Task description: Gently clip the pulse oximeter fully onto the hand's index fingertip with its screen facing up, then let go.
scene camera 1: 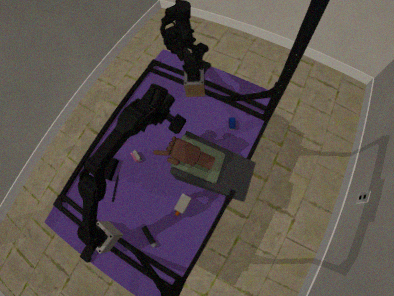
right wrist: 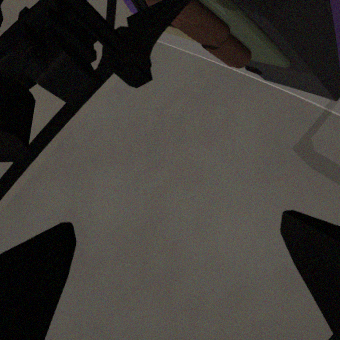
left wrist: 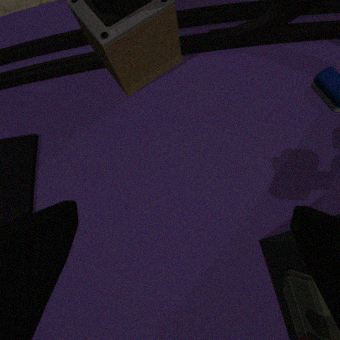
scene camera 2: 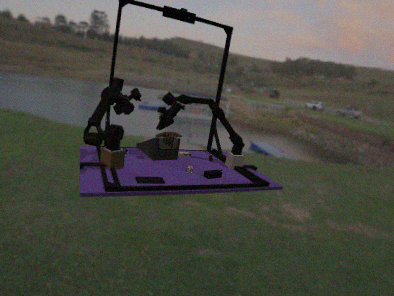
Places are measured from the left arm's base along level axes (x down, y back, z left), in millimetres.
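Pixels of known places: left gripper, fingertip midpoint: [scene camera 1: 170, 111] [left wrist: 186, 214] [scene camera 2: 157, 129]; right gripper, fingertip midpoint: [scene camera 1: 190, 63] [right wrist: 178, 227] [scene camera 2: 135, 104]; left arm's base, origin of the base link: [scene camera 1: 98, 237] [scene camera 2: 236, 153]; right arm's base, origin of the base link: [scene camera 1: 193, 76] [scene camera 2: 113, 148].
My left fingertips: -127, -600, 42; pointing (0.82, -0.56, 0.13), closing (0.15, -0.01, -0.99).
Observation:
For each thing: its top centre in the pictures, then the offset to it from my left fingertips, as dx, dy, dz. "*": a spot on its surface instead. Level surfaces: height alone.
- pink-white piece, surface spot: [scene camera 1: 136, 156] * +201, +220, +88
- white block, middle of its top: [scene camera 1: 181, 205] +204, +271, -229
- dark stick, middle of its top: [scene camera 1: 148, 236] +205, +473, -196
- black box, middle of its top: [scene camera 1: 108, 167] [scene camera 2: 213, 171] +197, +351, +170
- purple mat, its level: dx +232
A brown hand [scene camera 1: 187, 153] [scene camera 2: 168, 135] [right wrist: 207, 27] rests palm down on a green pad, its index finger [scene camera 1: 161, 152] stretched out towards the picture's left, bare. A small blue-topped, grey-bottomed piece [scene camera 1: 232, 122] [left wrist: 328, 86] lies on the mat, beyond the stand; it looks like the pulse oximeter, but its screen cannot be made out. My left gripper [scene camera 1: 170, 110] [scene camera 2: 161, 124] [left wrist: 186, 214] is open and empty, high above the mat beside the hand. My right gripper [scene camera 1: 204, 56] [scene camera 2: 134, 101] [right wrist: 178, 227] is open and empty, raised near its own base, away from hand and blue piece.
A dark wedge stand [scene camera 1: 240, 175] [scene camera 2: 150, 148] carries the pad. A pink-white piece [scene camera 1: 136, 156] [scene camera 2: 189, 169], a white block [scene camera 1: 183, 203], a dark stick [scene camera 1: 149, 236] and a black box [scene camera 1: 112, 169] [scene camera 2: 213, 174] lie on the purple mat [scene camera 1: 155, 185]. A black frame borders it.

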